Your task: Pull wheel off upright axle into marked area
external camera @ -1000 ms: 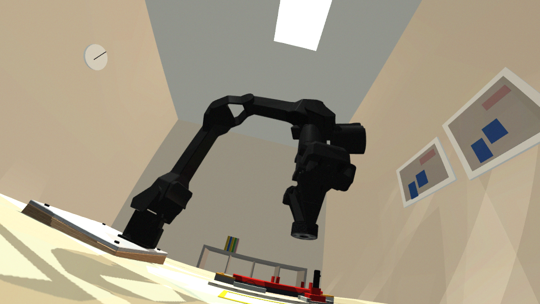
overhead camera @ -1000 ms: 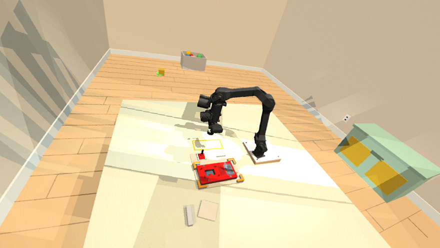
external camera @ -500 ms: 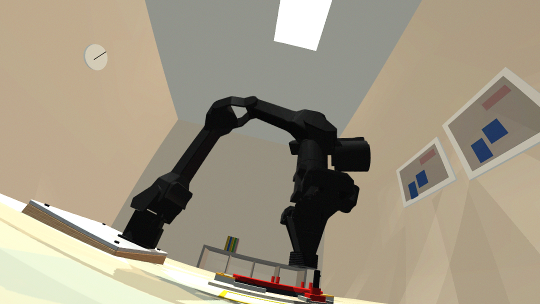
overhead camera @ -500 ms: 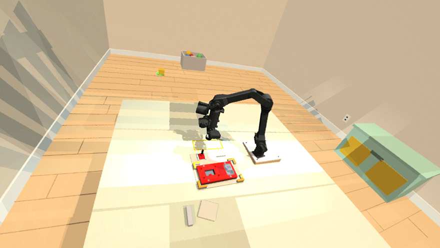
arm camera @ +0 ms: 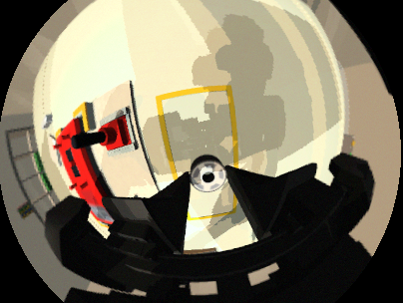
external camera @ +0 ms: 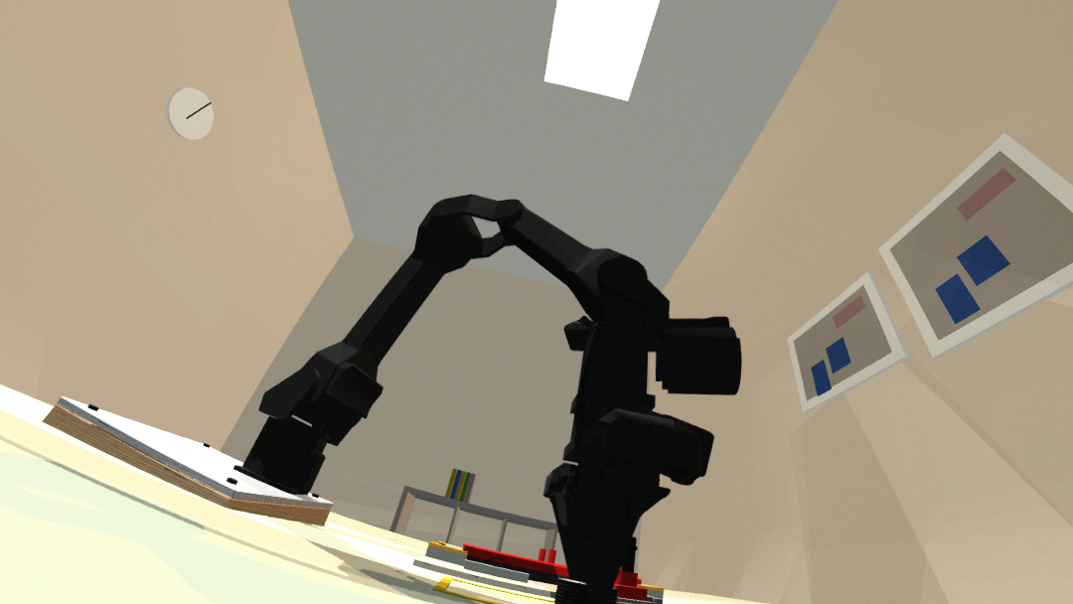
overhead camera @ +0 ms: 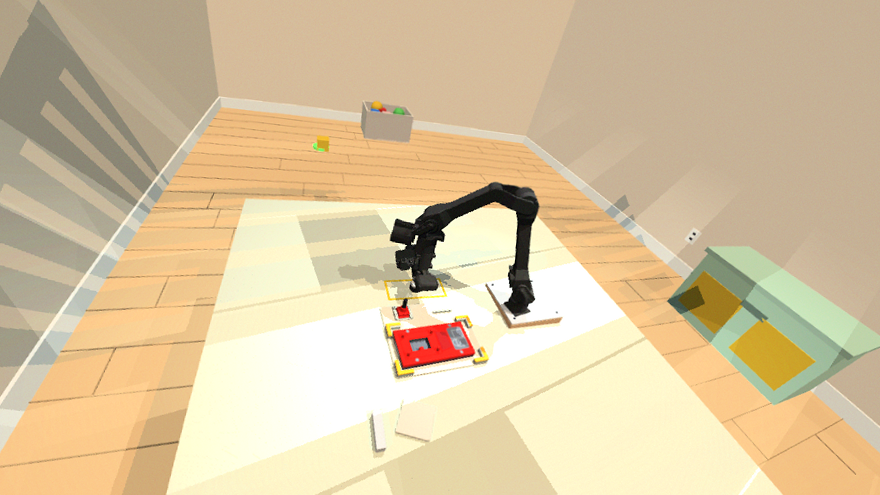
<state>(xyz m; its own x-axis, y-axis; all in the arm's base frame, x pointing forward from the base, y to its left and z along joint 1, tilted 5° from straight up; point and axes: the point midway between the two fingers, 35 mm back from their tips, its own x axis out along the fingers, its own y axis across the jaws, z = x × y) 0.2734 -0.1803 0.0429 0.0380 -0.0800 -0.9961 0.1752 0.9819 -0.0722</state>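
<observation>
Right now the ribbed wheel is right at my gripper tip. From my gripper tip the other things lie so: white card (380 mm to the left, 170 mm ahead); black axle (90 mm to the left, 80 mm ahead, 30 mm above).
</observation>
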